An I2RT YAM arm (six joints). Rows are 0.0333 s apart.
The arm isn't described. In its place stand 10 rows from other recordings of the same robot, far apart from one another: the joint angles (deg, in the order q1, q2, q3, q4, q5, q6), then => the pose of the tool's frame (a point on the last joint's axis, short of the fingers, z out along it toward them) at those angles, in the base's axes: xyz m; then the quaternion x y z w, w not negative.
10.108, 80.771, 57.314, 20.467, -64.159, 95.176 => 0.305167 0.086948 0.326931 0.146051 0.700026 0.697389 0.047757
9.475, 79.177, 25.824, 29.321, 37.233, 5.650 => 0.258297 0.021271 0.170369 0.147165 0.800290 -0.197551 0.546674
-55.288, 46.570, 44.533, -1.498, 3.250, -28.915 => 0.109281 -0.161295 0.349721 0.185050 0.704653 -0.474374 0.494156
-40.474, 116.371, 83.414, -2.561, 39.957, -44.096 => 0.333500 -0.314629 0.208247 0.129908 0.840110 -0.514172 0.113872
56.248, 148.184, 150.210, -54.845, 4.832, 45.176 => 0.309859 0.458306 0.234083 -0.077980 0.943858 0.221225 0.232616
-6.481, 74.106, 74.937, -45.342, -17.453, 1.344 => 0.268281 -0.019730 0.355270 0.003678 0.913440 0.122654 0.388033
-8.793, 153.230, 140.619, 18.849, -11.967, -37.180 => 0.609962 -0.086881 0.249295 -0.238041 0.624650 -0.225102 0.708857
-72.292, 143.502, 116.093, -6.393, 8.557, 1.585 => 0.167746 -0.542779 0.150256 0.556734 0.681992 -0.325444 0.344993
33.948, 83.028, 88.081, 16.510, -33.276, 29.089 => 0.257215 0.196701 0.495030 -0.259388 0.528286 0.551443 0.591221
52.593, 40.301, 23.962, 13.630, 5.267, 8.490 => 0.111922 0.140971 0.267738 -0.241998 0.681886 0.321725 0.610706
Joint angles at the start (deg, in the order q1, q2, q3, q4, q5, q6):
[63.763, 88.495, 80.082, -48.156, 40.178, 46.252]
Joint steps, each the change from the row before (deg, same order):
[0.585, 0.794, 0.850, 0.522, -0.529, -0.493]
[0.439, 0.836, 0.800, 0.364, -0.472, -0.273]
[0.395, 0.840, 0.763, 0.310, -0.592, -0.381]
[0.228, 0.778, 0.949, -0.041, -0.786, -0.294]
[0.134, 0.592, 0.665, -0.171, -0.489, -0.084]
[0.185, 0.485, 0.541, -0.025, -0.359, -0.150]
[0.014, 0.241, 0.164, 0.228, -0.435, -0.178]
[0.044, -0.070, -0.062, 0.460, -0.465, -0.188]
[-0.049, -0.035, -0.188, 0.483, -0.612, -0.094]
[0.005, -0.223, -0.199, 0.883, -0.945, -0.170]
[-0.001, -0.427, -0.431, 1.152, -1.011, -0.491]
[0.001, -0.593, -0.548, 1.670, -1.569, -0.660]
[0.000, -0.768, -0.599, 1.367, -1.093, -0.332]
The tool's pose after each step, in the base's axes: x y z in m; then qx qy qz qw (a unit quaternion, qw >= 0). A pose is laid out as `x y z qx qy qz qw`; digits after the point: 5 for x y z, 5 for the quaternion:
0.16098 0.28274 0.31717 -0.04742 0.90382 0.03974 0.42342
0.16050 0.28809 0.31721 -0.05333 0.90400 0.04508 0.42180
0.16009 0.29328 0.31688 -0.06043 0.90453 0.04983 0.41915
0.16018 0.29760 0.31742 -0.06642 0.90576 0.05458 0.41498
0.16037 0.30049 0.31739 -0.06987 0.90690 0.05662 0.41165
0.16019 0.30320 0.31746 -0.07347 0.90740 0.05882 0.40959
0.16052 0.30466 0.31709 -0.07580 0.90791 0.06155 0.40764
0.16026 0.30530 0.31748 -0.07759 0.90780 0.06670 0.40674
0.16045 0.30576 0.31698 -0.07877 0.90835 0.07168 0.40442
0.16018 0.30641 0.31782 -0.08033 0.90822 0.08232 0.40238
0.15968 0.30653 0.31886 -0.08401 0.90729 0.09384 0.40119
0.15893 0.30688 0.32068 -0.08937 0.90565 0.11162 0.39919
0.15789 0.30599 0.32304 -0.09134 0.90348 0.12679 0.39914

